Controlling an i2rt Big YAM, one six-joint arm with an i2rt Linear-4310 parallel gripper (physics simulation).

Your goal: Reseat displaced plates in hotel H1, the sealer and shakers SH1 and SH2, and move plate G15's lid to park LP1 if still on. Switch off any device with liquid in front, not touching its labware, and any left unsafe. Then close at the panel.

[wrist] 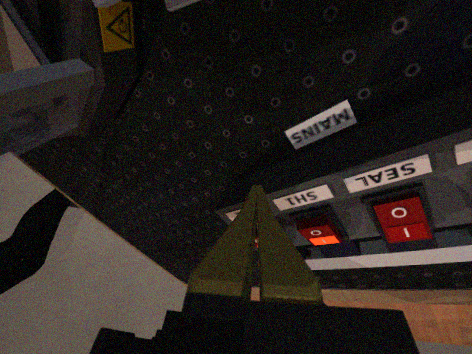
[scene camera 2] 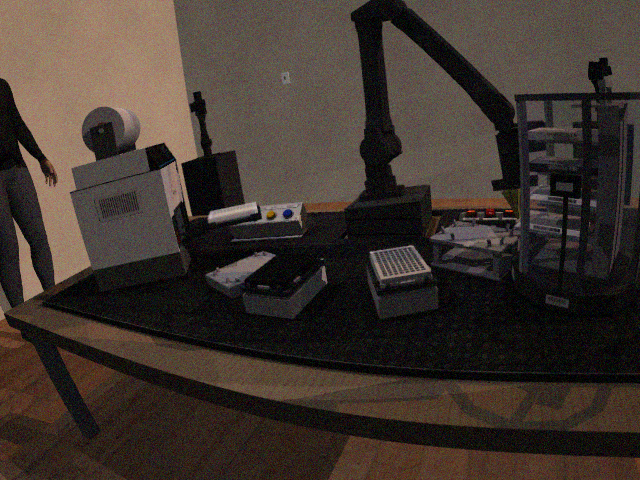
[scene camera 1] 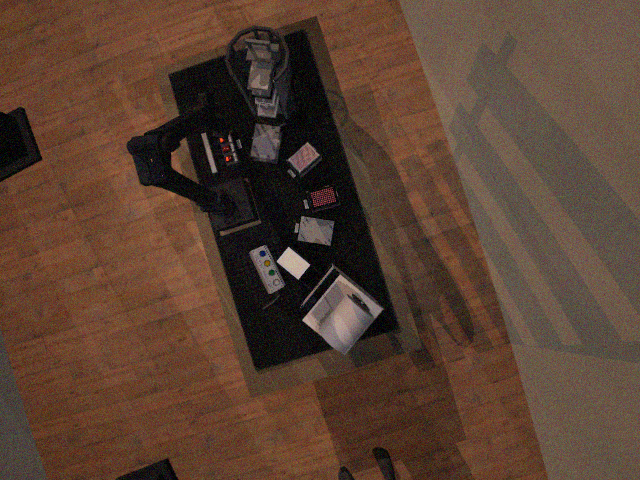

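Seen in the pictures: gripper, between the fingertips: (wrist: pixel 256 190) (scene camera 1: pixel 232 131); arm's base, origin of its link: (scene camera 2: pixel 383 195) (scene camera 1: pixel 227 209).
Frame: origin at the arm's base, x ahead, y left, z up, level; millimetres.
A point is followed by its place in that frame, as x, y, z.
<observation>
My gripper (wrist: pixel 256 190) {160, 351, -36} is shut and empty, its tips over the SH2 end of the mains strip (wrist: pixel 350 212) {110, 309, -40}, hiding the SH2 switch. The SH1 switch (wrist: pixel 320 234) {107, 333, -30} glows orange on its I half; the SEAL switch (wrist: pixel 403 219) {102, 284, -31} is unlit. Hotel H1 (scene camera 2: pixel 585 155) {520, 372, 169} holds several stacked plates. One shaker (scene camera 2: pixel 408 300) {496, 100, -51} bears a pale plate (scene camera 2: pixel 399 262) {434, 82, -11} (scene camera 1: pixel 303 157) {426, 79, -12}; the other shaker (scene camera 2: pixel 273 304) {507, -127, -51} bears a dark plate (scene camera 2: pixel 284 272) {459, -117, -13} (scene camera 1: pixel 323 198) {433, -137, -13}. Which is SH1 is unclear. The sealer (scene camera 1: pixel 343 315) {315, -562, 365} (scene camera 2: pixel 134 222) {388, -517, 85} stands at the far end. Plate G15's label and any liquid are unreadable here.
The button panel (scene camera 1: pixel 266 268) {54, -328, -12} (scene camera 2: pixel 297 227) {71, -233, -54} lies near a white card (scene camera 1: pixel 293 262) {190, -353, 41}. A clear-topped stand (scene camera 1: pixel 266 142) {294, 223, -20} (scene camera 2: pixel 467 235) {293, 210, -20} is between the strip and hotel. A flat pale holder (scene camera 1: pixel 315 230) {336, -257, -55} (scene camera 2: pixel 240 273) {368, -263, -55} lies beside the dark-plate shaker. A hotel frame part (wrist: pixel 45 105) {292, 400, -9} is close at the wrist view's left.
</observation>
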